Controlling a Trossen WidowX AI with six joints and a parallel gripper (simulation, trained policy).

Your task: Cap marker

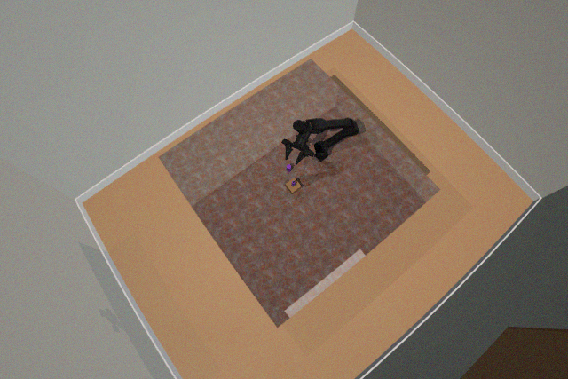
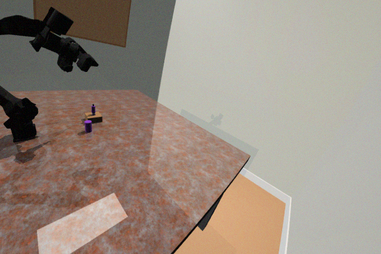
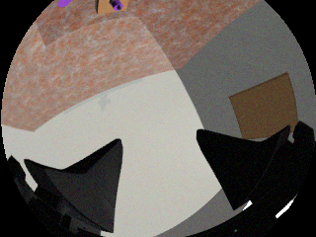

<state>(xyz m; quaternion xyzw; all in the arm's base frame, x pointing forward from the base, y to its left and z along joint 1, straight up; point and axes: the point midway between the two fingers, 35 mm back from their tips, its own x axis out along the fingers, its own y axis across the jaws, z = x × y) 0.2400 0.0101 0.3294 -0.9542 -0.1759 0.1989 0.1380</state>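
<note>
My gripper tip is 40 mm past the purple cap, 70 mm to the left of it and 290 mm above it. Also, from my gripper tip: tan holder block: 10 mm ahead, 30 mm to the left, 300 mm below; then purple marker: 10 mm ahead, 30 mm to the left, 250 mm below.
</note>
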